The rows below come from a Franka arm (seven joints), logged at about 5 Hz.
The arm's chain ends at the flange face. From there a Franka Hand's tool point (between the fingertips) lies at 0.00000 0.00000 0.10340 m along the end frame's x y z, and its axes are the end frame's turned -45 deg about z.
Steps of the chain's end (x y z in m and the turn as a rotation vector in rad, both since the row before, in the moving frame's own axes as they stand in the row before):
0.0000, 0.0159, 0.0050, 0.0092, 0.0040, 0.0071
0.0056, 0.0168, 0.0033, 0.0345, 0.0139, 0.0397
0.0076, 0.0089, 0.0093, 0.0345, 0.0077, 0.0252
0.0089, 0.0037, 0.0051, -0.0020, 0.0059, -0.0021
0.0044, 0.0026, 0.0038, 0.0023, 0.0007, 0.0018
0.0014, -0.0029, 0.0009, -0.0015, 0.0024, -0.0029
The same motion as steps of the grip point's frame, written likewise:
-0.0103, 0.0109, 0.0050, 0.0037, 0.0093, 0.0071
-0.0044, 0.0144, 0.0032, 0.0146, 0.0342, 0.0397
0.0022, 0.0097, 0.0092, 0.0190, 0.0298, 0.0252
0.0040, 0.0095, 0.0051, -0.0056, 0.0028, -0.0021
0.0015, 0.0048, 0.0038, 0.0011, 0.0021, 0.0018
0.0031, -0.0008, 0.0009, -0.0028, 0.0006, -0.0029

